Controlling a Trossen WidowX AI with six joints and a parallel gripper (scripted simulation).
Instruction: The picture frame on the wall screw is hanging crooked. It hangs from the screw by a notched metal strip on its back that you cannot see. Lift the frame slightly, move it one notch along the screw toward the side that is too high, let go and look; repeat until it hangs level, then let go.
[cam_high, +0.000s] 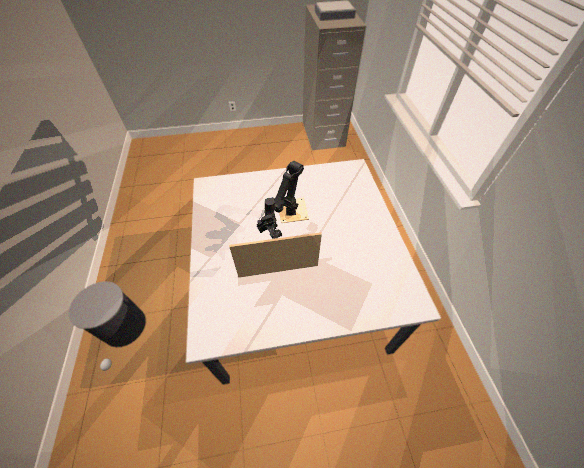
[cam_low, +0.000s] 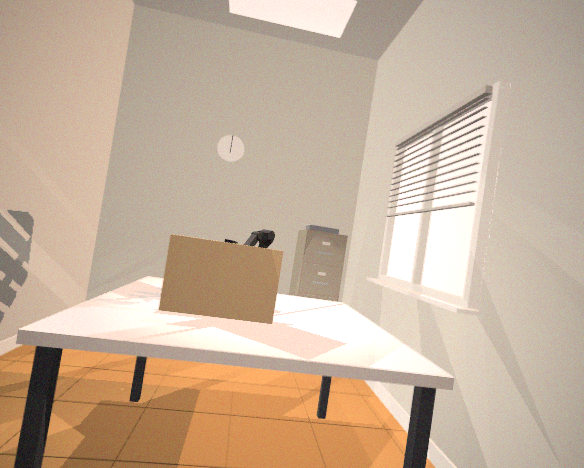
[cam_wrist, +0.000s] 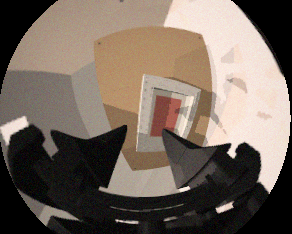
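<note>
My gripper tip is now 50 mm short of the picture frame, 20 mm to the right of it and 50 mm above it. From my gripper tip the other things lie so: wall board (60 mm ahead, 10 mm to the left, 60 mm below).
</note>
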